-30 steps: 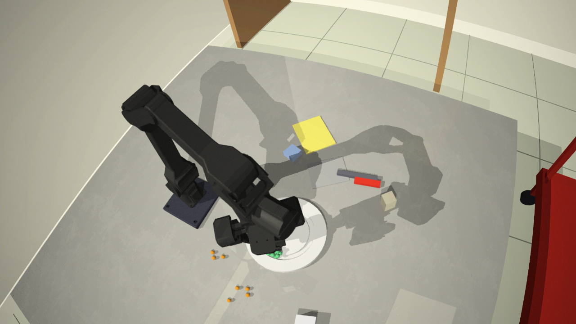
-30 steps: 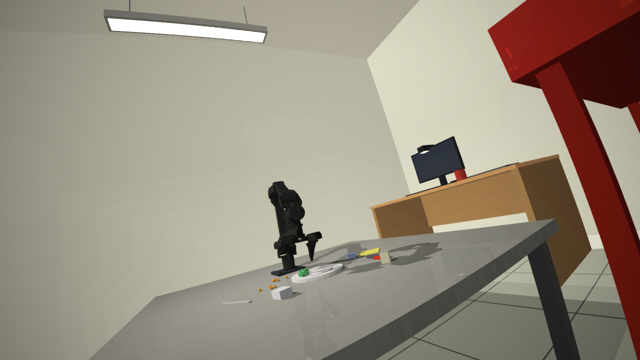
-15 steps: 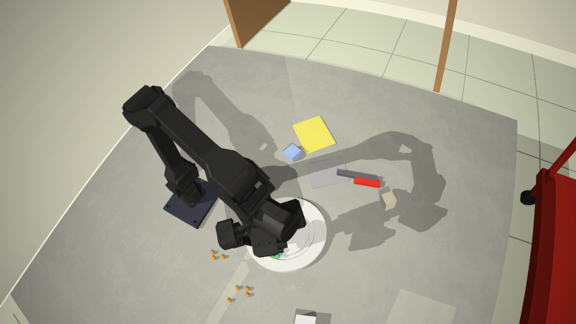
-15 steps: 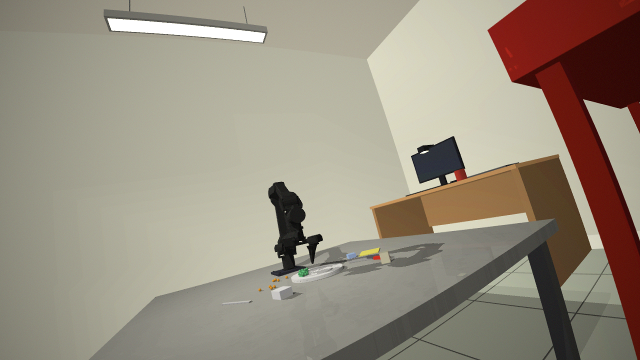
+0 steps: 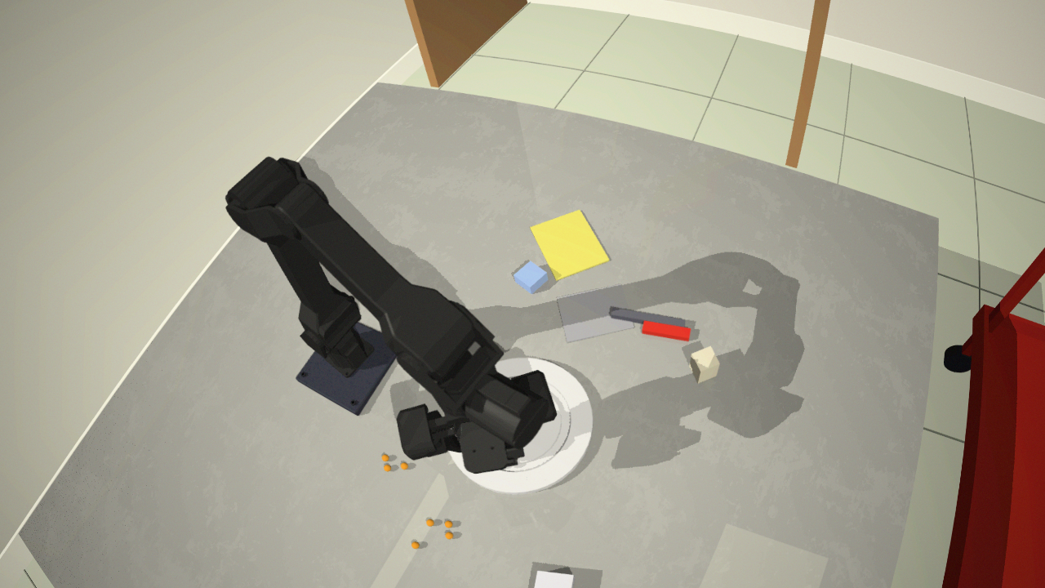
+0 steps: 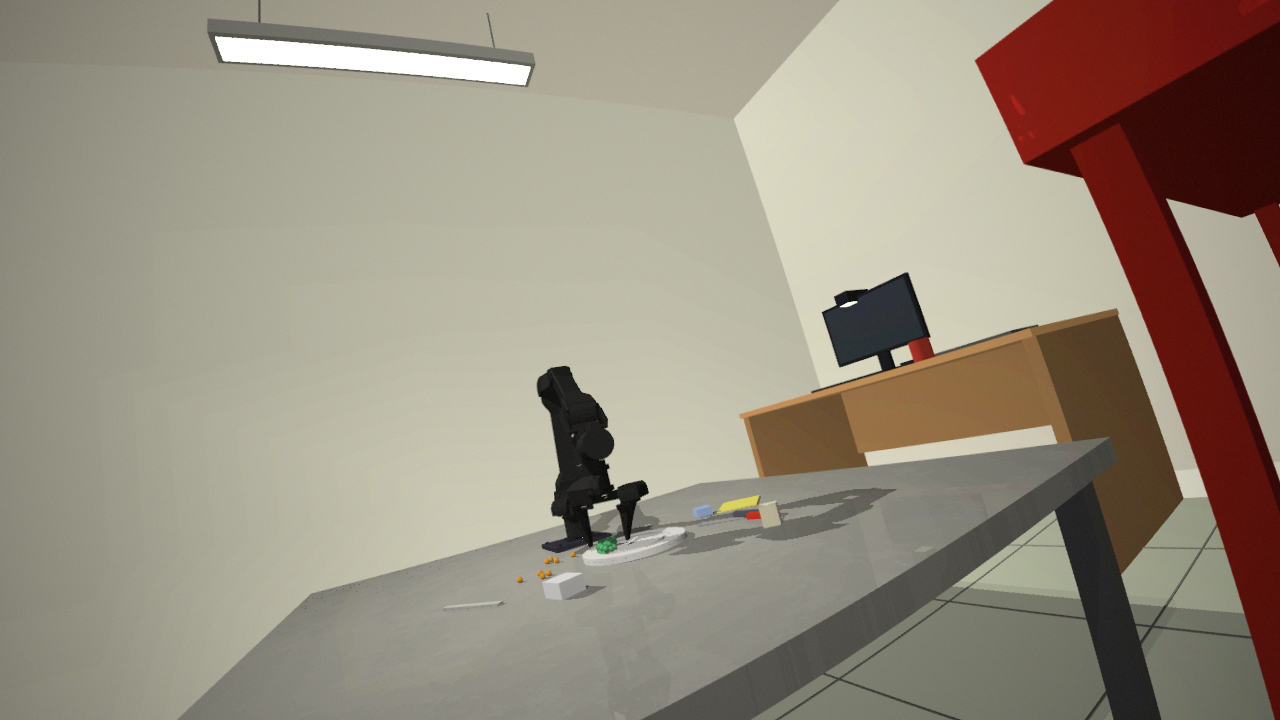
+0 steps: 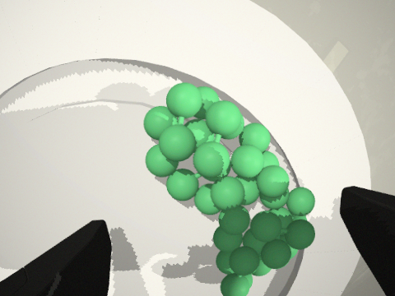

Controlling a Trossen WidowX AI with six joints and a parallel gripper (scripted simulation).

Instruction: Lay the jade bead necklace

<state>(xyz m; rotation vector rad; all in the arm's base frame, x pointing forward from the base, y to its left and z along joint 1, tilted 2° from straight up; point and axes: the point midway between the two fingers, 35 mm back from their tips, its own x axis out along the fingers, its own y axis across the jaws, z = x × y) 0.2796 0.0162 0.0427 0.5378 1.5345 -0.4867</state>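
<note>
The inner disc lies 1 cm ahead of my gripper tip, 4 cm to the left of it and 1 cm below it. Also, from my gripper tip: grey rod 10 cm ahead, 25 cm to the right, 2 cm below; grey sheet 1 cm behind, 25 cm to the left, 2 cm below; bead board 1 cm ahead, 4 cm to the left, 2 cm below.
</note>
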